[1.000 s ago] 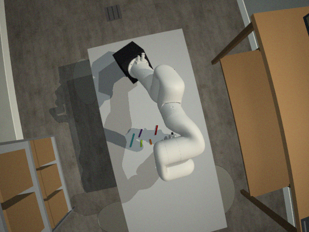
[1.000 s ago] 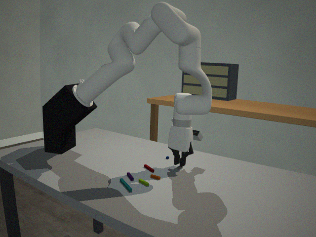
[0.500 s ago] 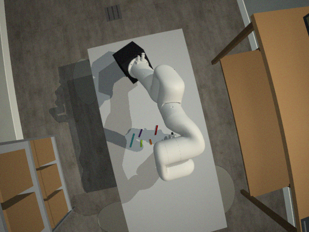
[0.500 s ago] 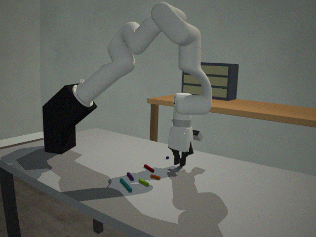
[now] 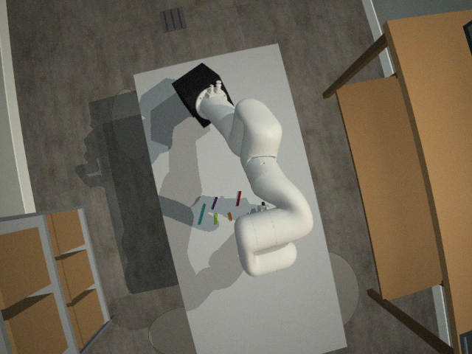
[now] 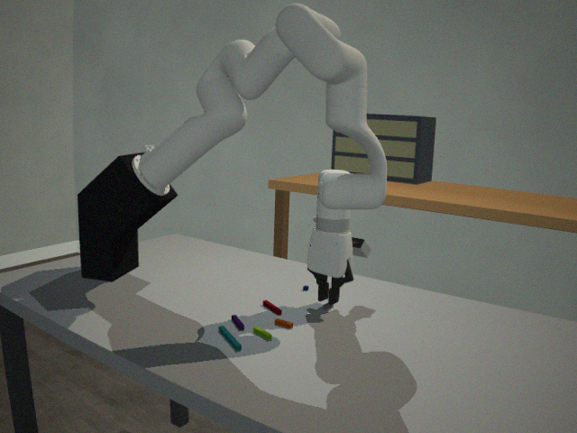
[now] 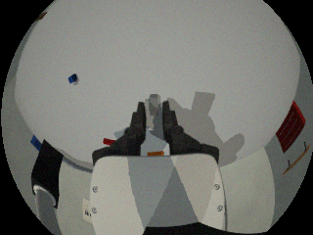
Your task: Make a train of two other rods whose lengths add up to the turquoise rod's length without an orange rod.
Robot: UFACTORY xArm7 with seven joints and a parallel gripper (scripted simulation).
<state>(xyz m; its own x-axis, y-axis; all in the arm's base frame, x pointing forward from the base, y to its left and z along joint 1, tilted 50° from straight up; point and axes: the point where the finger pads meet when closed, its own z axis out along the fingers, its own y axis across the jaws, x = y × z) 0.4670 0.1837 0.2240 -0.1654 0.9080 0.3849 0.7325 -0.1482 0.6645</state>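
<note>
The grey rod is 30 mm below my hand. From my hand the other things lie so: red rod 120 mm to the right, 60 mm behind, 30 mm below; then orange rod 150 mm to the right, 30 mm below, 30 mm ahead; then blue rod 130 mm behind, 30 mm to the left, 30 mm below.
</note>
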